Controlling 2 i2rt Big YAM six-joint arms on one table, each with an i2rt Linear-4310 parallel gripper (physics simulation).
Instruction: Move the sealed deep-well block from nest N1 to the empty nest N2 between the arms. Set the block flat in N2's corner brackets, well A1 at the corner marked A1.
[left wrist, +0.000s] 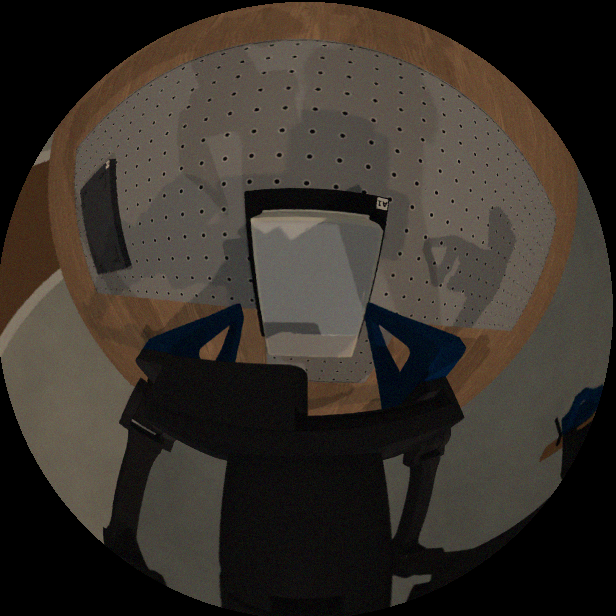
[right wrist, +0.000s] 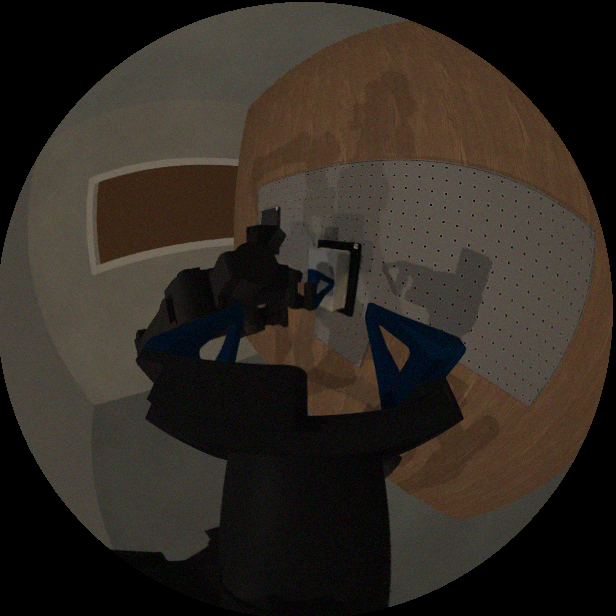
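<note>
The sealed deep-well block (left wrist: 313, 275) (right wrist: 332, 275) is a pale grey slab with a smooth top. It lies inside a black nest frame (left wrist: 310, 199) (right wrist: 352, 275) on the perforated board. A small A1 label (left wrist: 382, 202) marks the frame's far right corner. My left gripper (left wrist: 301, 321) is open. Its blue fingers flank the block's near end, and I cannot tell whether they touch it. My right gripper (right wrist: 304, 339) is open and empty, well back from the block. The left arm (right wrist: 252, 281) shows in the right wrist view beside the block.
A second dark nest (left wrist: 103, 221) lies flat at the board's left edge. The grey perforated board (left wrist: 402, 143) (right wrist: 488, 241) rests on a wooden table (left wrist: 517, 114) (right wrist: 402, 86). The right gripper's blue finger (left wrist: 580, 405) peeks in at the far right of the left wrist view.
</note>
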